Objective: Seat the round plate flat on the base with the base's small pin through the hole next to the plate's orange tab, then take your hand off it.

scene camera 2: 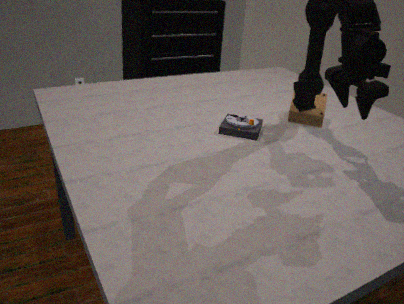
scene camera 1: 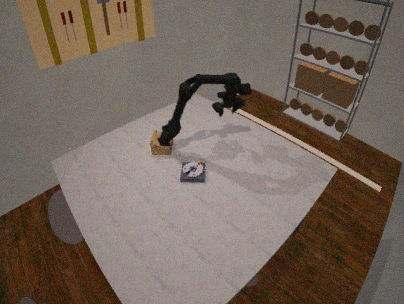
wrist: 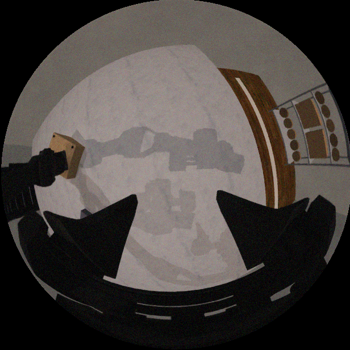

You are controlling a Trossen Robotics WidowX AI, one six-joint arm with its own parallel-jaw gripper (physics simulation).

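Pixels of known places: gripper, fingertip midpoint: (scene camera 2: 354, 113) (scene camera 1: 226, 114); arm's base at its link origin: (scene camera 2: 303, 104) (scene camera 1: 163, 142).
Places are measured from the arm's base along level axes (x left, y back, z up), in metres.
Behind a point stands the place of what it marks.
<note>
The round plate (scene camera 1: 198, 171) @(z -0.023, x 0.078, y -0.291 m) (scene camera 2: 234, 122) @(z -0.024, x 0.088, y -0.294 m), pale with dark markings, lies on the dark square base (scene camera 1: 186, 180) @(z -0.049, x 0.006, y -0.296 m) (scene camera 2: 241, 133) @(z -0.047, x 0.122, y -0.279 m) on the table. It looks about level in both scene views. Its orange tab (scene camera 1: 199, 163) @(z -0.015, x 0.106, y -0.248 m) (scene camera 2: 252, 122) @(z -0.016, x 0.112, y -0.242 m) is near the plate's edge. The pin and the hole are too small to make out, so whether the pin is through the hole cannot be told. A small dark corner, probably the base's, shows past a finger in the wrist view. My gripper (scene camera 1: 227, 111) @(z 0.118, x 0.374, y -0.083 m) (scene camera 2: 354, 112) @(z 0.118, x 0.374, y -0.083 m) (wrist: 176, 197) is open and empty, high above the table and well apart from the plate.
The arm's wooden mounting block (scene camera 1: 161, 146) @(z 0.001, x -0.026, y -0.034 m) (scene camera 2: 307, 118) @(z -0.037, x 0.046, y -0.003 m) (wrist: 75, 157) stands on the table near the base. A shelf rack (scene camera 1: 291, 75) with round and box-shaped items stands beyond the table. A long pale strip (scene camera 1: 310, 145) (wrist: 263, 127) lies on the floor beside it. Arm shadows cross the tabletop.
</note>
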